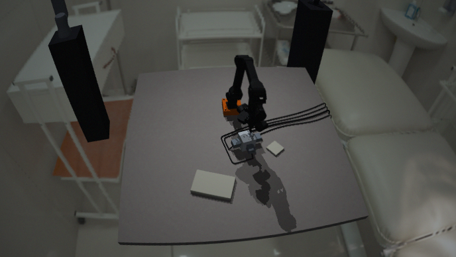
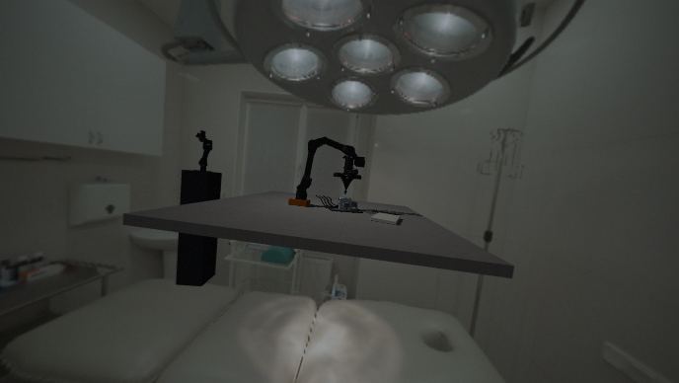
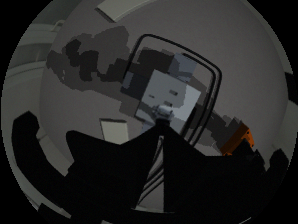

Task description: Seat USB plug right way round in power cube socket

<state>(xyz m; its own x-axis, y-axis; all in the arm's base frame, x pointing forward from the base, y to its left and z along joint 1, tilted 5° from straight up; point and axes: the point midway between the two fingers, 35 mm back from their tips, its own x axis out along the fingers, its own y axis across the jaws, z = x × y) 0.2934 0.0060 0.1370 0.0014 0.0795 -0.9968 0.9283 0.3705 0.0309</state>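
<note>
Right now the USB plug is 20 mm below my gripper tip. From my gripper tip the other things lie so: pale slab: 220 mm ahead, 250 mm to the right, 130 mm below; pale tile: 60 mm ahead, 140 mm to the left, 130 mm below.
</note>
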